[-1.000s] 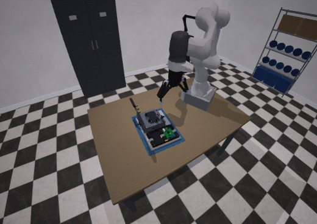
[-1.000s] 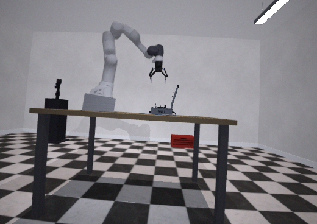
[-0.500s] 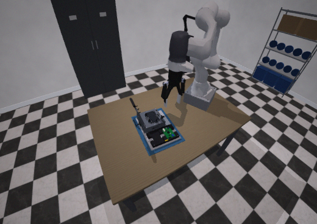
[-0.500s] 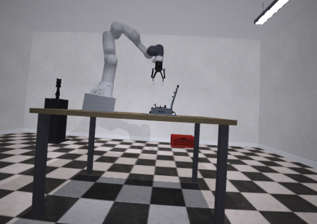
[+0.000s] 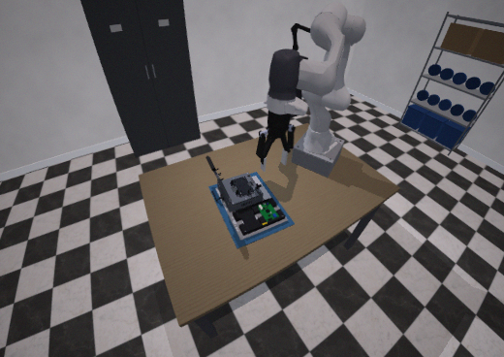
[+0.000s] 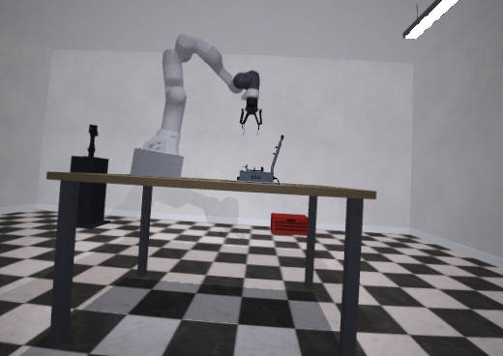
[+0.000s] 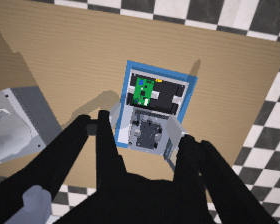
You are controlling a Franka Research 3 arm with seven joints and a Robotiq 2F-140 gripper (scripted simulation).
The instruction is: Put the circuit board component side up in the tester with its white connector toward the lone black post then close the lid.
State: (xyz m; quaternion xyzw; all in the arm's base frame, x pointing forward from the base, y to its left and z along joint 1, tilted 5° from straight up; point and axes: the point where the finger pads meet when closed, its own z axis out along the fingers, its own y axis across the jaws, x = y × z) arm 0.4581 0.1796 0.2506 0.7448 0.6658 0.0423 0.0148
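Right now my hand is 31 cm above the green circuit board. Round my hand: tester lid (17 cm ahead, 19 cm to the right, 15 cm below).
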